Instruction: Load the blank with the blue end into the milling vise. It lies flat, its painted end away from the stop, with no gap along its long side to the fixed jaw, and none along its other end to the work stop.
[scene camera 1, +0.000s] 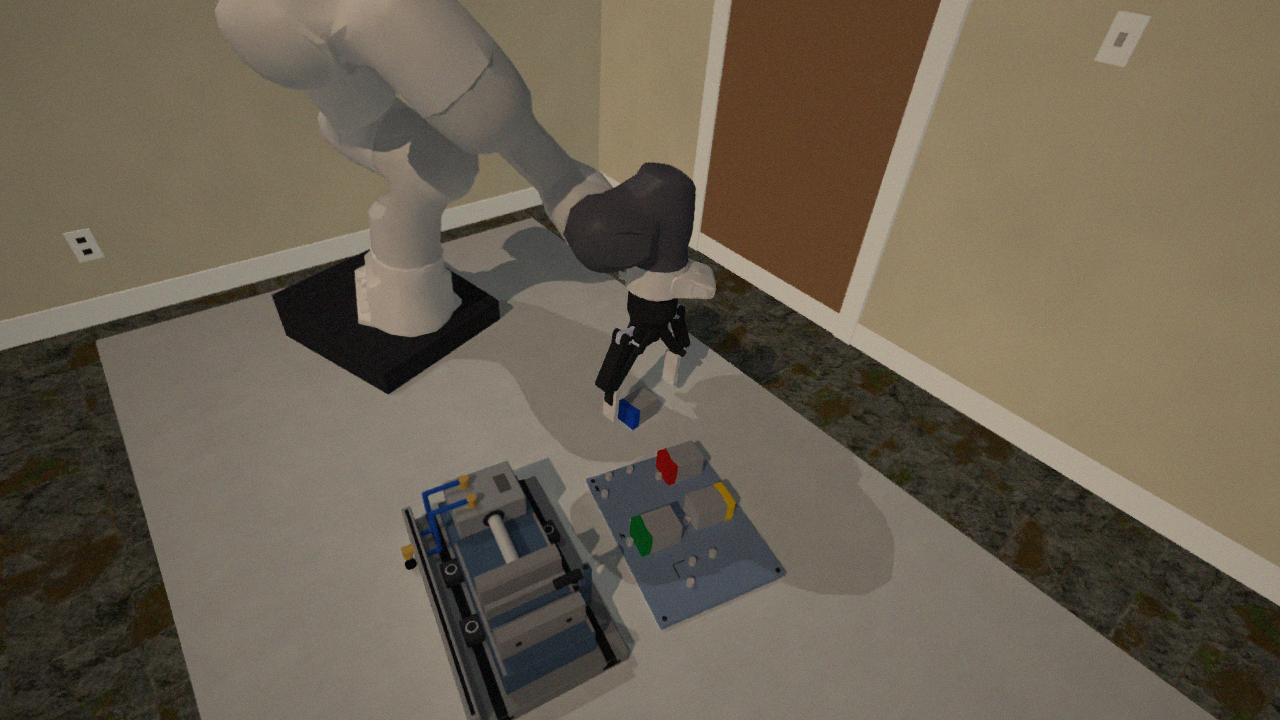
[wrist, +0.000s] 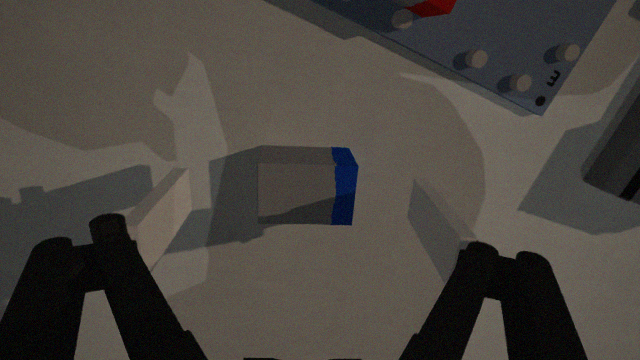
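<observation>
The blank with the blue end (scene camera 1: 638, 407) (wrist: 300, 192) lies flat on the table. In the wrist view its grey body points left and its blue end right. My gripper (scene camera 1: 640, 388) (wrist: 302, 193) is open, its fingertips low over the table. In the wrist view one finger is beyond the grey end and the other beyond the blue end, with space on both sides. The milling vise (scene camera 1: 519, 577) (wrist: 622, 155) stands at the lower middle of the scene view, with parallel grey jaw plates. I cannot tell which part is the work stop.
A blue-grey board (scene camera 1: 733, 573) (wrist: 440, 45) with small pegs lies beside the vise. It bears a red-ended blank (scene camera 1: 684, 460), a yellow-ended blank (scene camera 1: 709, 505) and a green-ended blank (scene camera 1: 660, 527). Blue handles (scene camera 1: 438, 501) rise at the vise's far left.
</observation>
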